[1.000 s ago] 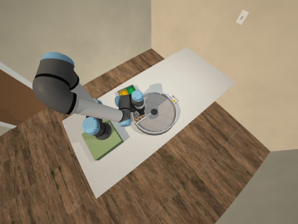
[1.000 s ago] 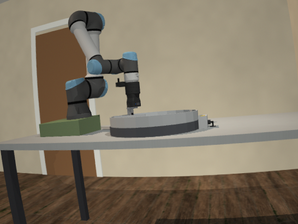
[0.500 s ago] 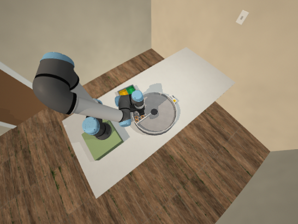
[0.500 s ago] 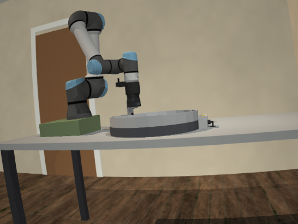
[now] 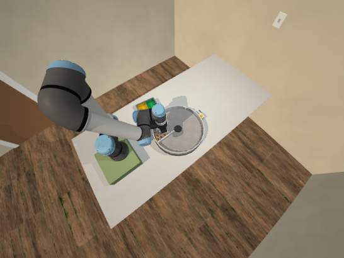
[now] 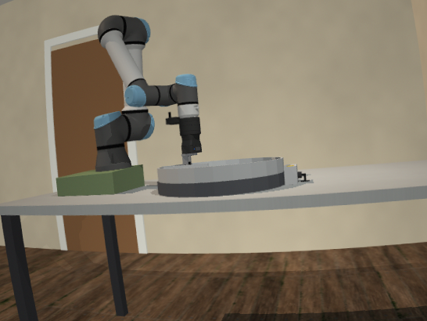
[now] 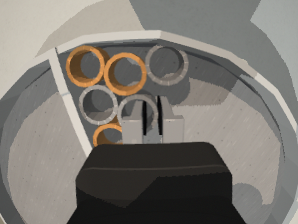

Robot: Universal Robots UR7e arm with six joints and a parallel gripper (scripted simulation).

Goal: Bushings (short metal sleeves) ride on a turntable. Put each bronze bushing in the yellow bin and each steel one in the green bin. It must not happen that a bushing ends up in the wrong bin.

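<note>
My hand is 20 mm short of the yellow bin, 300 mm to the right of it and 50 mm above it. From my hand the other things lie so: grey turntable 140 mm ahead, 40 mm to the right, 20 mm below.
</note>
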